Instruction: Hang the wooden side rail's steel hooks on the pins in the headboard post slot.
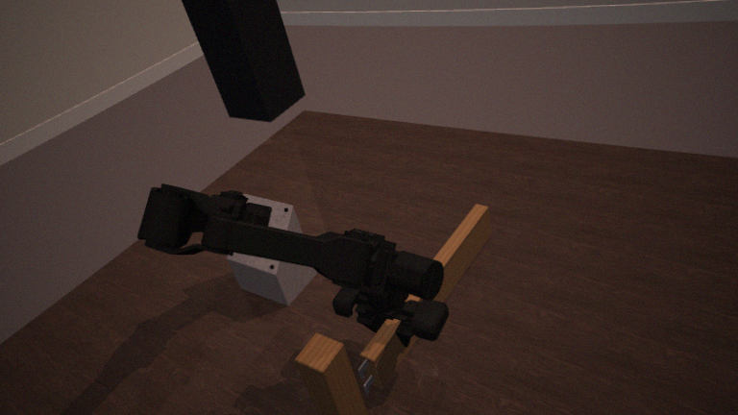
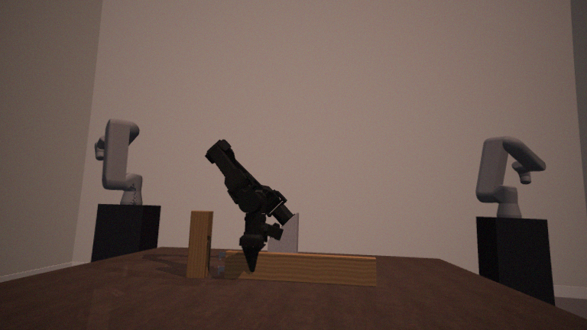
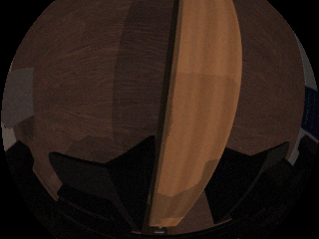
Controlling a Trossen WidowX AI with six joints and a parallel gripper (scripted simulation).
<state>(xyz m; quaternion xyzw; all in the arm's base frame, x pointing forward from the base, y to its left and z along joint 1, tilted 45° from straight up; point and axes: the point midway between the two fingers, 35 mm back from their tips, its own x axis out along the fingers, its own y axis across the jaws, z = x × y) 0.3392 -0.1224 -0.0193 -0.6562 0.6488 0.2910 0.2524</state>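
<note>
Now: the headboard post 10 mm behind my gripper tip, 150 mm to the right of it and 60 mm above it.
</note>
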